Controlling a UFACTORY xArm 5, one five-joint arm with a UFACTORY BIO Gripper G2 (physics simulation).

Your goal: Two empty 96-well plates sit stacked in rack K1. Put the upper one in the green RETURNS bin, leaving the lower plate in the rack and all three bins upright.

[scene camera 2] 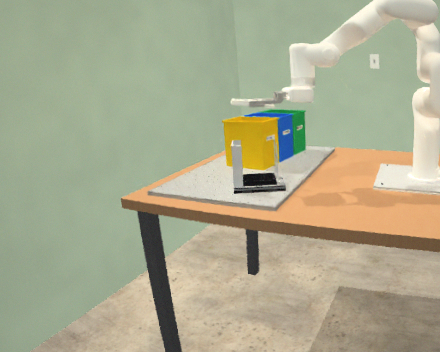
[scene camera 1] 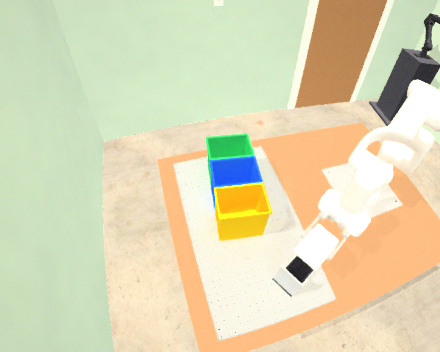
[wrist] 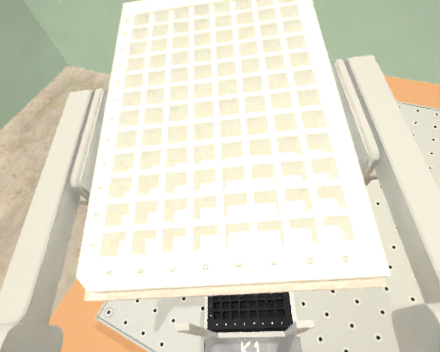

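Where they show: hand, tool point: (scene camera 2: pixel 256 102) (scene camera 1: pixel 319 243) (wrist: pixel 219 133); arm's base, link origin: (scene camera 2: pixel 424 178).
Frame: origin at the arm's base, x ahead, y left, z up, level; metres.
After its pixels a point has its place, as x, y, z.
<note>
My gripper (scene camera 1: pixel 320 244) @(0.486, 0.325, 0.270) (scene camera 2: pixel 256 102) (wrist: pixel 225 125) @(0.486, 0.325, 0.270) is shut on the white upper plate (scene camera 1: pixel 314 250) @(0.509, 0.346, 0.276) (scene camera 2: pixel 238 101) @(0.505, 0.389, 0.280) (wrist: pixel 227 150) @(0.481, 0.318, 0.270), fingers on its two long sides. The plate is level, raised well above rack K1 (scene camera 1: pixel 290 283) @(0.544, 0.385, 0.096) (scene camera 2: pixel 237 166) @(0.512, 0.405, 0.087) (wrist: pixel 252 334) @(0.442, 0.297, 0.023), and shows higher than the bin rims in scene camera 2. The black lower plate (scene camera 1: pixel 299 269) @(0.479, 0.326, 0.037) (scene camera 2: pixel 260 179) @(0.473, 0.344, 0.035) (wrist: pixel 250 312) @(0.458, 0.308, 0.027) sits in the rack, partly hidden by the held plate in the wrist view. The green bin (scene camera 1: pixel 230 146) @(0.655, -0.228, 0.122) (scene camera 2: pixel 299 140) @(0.586, -0.166, 0.058) stands upright at the far end of the bin row.
The blue bin (scene camera 1: pixel 236 171) @(0.650, -0.097, 0.107) (scene camera 2: pixel 285 145) @(0.583, -0.028, 0.062) and the yellow bin (scene camera 1: pixel 242 227) @(0.668, 0.153, 0.096) (scene camera 2: pixel 250 145) @(0.633, 0.152, 0.093) stand upright in line with the green one, yellow nearest the rack. The bins and rack are on a grey perforated board (scene camera 1: pixel 235 280) @(0.712, 0.320, 0.004) (scene camera 2: pixel 195 185) @(0.692, 0.403, 0.003) (wrist: pixel 345 320) @(0.507, 0.224, 0.003) on the orange table.
</note>
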